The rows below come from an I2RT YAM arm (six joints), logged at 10 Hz.
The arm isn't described. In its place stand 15 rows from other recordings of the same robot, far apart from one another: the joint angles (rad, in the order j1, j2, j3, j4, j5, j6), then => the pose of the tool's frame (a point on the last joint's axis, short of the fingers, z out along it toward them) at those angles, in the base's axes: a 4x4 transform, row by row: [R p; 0 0 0 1], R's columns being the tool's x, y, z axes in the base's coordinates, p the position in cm.
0.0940 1.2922 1.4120 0.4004 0.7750 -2.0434 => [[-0.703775 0.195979 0.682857 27.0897], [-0.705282 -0.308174 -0.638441 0.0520], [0.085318 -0.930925 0.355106 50.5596], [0 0 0 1]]
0.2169 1.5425 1.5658 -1.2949 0.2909 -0.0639 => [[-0.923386 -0.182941 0.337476 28.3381], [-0.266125 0.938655 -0.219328 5.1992], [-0.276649 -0.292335 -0.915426 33.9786], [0 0 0 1]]
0.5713 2.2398 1.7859 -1.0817 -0.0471 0.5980 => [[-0.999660 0.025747 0.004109 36.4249], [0.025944 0.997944 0.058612 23.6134], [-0.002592 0.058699 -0.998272 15.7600], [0 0 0 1]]
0.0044 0.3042 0.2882 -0.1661 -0.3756 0.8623 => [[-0.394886 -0.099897 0.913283 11.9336], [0.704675 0.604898 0.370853 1.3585], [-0.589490 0.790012 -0.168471 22.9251], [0 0 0 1]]
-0.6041 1.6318 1.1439 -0.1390 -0.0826 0.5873 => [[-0.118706 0.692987 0.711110 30.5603], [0.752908 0.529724 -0.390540 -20.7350], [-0.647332 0.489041 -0.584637 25.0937], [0 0 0 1]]
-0.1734 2.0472 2.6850 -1.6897 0.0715 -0.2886 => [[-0.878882 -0.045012 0.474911 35.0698], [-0.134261 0.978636 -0.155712 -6.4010], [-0.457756 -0.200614 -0.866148 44.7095], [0 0 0 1]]
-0.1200 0.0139 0.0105 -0.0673 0.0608 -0.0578 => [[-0.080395 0.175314 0.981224 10.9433], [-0.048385 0.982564 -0.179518 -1.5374], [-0.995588 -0.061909 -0.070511 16.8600], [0 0 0 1]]
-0.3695 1.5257 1.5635 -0.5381 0.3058 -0.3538 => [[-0.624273 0.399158 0.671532 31.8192], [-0.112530 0.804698 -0.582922 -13.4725], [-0.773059 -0.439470 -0.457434 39.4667], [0 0 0 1]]
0.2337 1.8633 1.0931 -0.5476 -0.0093 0.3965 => [[-0.959083 0.148043 0.241338 33.1837], [0.168657 0.983394 0.067010 7.9334], [-0.227410 0.104972 -0.968125 13.2657], [0 0 0 1]]
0.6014 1.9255 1.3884 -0.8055 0.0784 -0.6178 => [[-0.336441 -0.913117 0.230269 31.2976], [-0.931207 0.359000 0.063024 21.1381], [-0.140215 -0.193225 -0.971084 18.0614], [0 0 0 1]]
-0.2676 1.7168 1.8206 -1.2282 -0.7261 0.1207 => [[-0.873054 0.026598 0.486898 33.3485], [0.332730 0.762432 0.554966 -6.6924], [-0.356465 0.646521 -0.674495 36.8994], [0 0 0 1]]
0.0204 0.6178 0.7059 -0.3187 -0.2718 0.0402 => [[-0.239621 -0.271544 0.932119 14.8768], [0.033833 0.957171 0.287540 1.2595], [-0.970277 0.100437 -0.220171 32.2994], [0 0 0 1]]
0.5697 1.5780 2.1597 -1.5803 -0.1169 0.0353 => [[-0.728276 -0.563527 0.389938 21.0679], [-0.424868 0.817755 0.388283 13.9881], [-0.537682 0.117105 -0.834976 47.0302], [0 0 0 1]]
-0.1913 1.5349 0.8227 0.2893 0.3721 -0.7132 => [[-0.633559 0.116503 0.764873 32.4370], [-0.498108 0.695045 -0.518460 -7.6004], [-0.592023 -0.709464 -0.382321 21.8659], [0 0 0 1]]
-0.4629 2.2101 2.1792 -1.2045 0.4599 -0.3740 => [[-0.980447 0.185490 0.065702 40.3733], [0.123421 0.839691 -0.528853 -21.9149], [-0.153266 -0.510404 -0.846166 27.7766], [0 0 0 1]]
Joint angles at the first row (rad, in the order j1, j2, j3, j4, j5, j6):
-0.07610, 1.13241, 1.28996, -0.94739, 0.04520, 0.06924
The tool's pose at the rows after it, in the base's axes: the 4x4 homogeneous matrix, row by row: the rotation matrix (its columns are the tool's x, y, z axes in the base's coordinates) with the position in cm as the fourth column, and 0 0 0 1 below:
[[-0.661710 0.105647 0.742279 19.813], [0.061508 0.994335 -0.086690 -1.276], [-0.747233 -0.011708 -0.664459 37.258], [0 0 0 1]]
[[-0.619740 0.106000 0.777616 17.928], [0.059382 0.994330 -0.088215 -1.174], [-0.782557 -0.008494 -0.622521 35.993], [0 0 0 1]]
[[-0.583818 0.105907 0.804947 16.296], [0.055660 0.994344 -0.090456 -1.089], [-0.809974 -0.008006 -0.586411 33.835], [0 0 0 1]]
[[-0.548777 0.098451 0.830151 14.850], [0.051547 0.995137 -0.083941 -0.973], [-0.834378 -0.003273 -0.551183 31.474], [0 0 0 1]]
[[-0.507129 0.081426 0.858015 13.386], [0.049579 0.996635 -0.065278 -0.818], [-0.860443 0.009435 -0.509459 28.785], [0 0 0 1]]
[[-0.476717 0.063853 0.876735 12.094], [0.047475 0.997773 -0.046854 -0.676], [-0.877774 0.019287 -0.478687 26.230], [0 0 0 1]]
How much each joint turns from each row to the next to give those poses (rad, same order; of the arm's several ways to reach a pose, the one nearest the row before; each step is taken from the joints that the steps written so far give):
0.01982, -0.09003, -0.06294, 0.03509, -0.00039, -0.04503
-0.00039, -0.10680, -0.11446, 0.06259, -0.00076, 0.00000
-0.00038, -0.10989, -0.14039, 0.07589, 0.00038, -0.00190
0.00043, -0.10832, -0.13809, 0.07288, -0.00759, -0.00189
0.00000, -0.12248, -0.14725, 0.07436, -0.02022, 0.00038
-0.00007, -0.11671, -0.12701, 0.04578, -0.01952, -0.00041

